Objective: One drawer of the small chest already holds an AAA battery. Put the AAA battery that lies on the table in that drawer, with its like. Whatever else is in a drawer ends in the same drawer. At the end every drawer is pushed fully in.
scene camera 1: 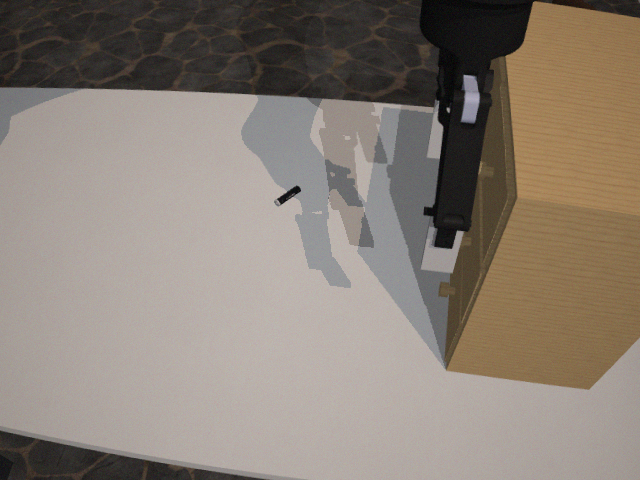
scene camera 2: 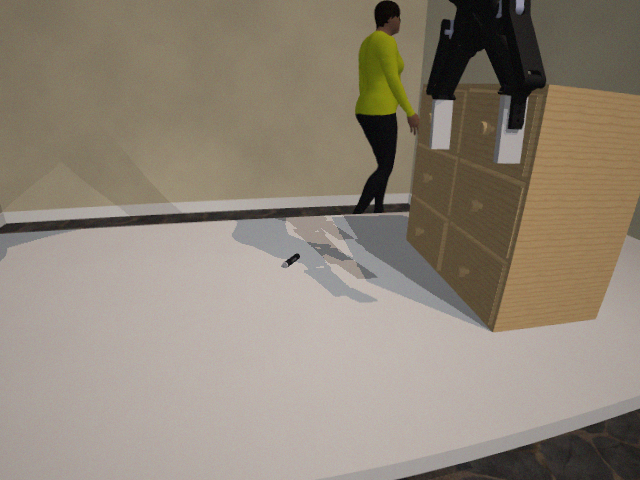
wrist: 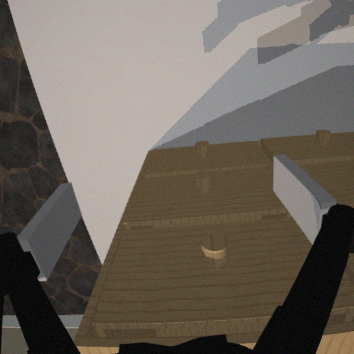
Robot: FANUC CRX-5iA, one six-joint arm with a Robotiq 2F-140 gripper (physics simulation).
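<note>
A black AAA battery (scene camera 1: 287,195) (scene camera 2: 290,260) with a silvery end lies on the white table (scene camera 1: 155,310) (scene camera 2: 180,372) (wrist: 100,75); it does not show in the wrist view. The small wooden chest (scene camera 1: 568,289) (scene camera 2: 568,217) (wrist: 165,295) has two columns of three drawers, each with a round knob. All drawers look shut, so their contents are hidden. My gripper (scene camera 1: 439,198) (scene camera 2: 474,134) (wrist: 173,186) is wide open and empty, close in front of the upper part of the chest's front. The top knob (scene camera 2: 484,127) (wrist: 214,247) of the column nearer scene camera 2 lies roughly between the fingers in view, a little off-centre in the wrist view.
The chest stands on the right of the table in both scene views. A person in a yellow top (scene camera 2: 379,77) stands beyond the table near the wall. Shadows of the arm and chest fall across the table around the battery and before the drawers.
</note>
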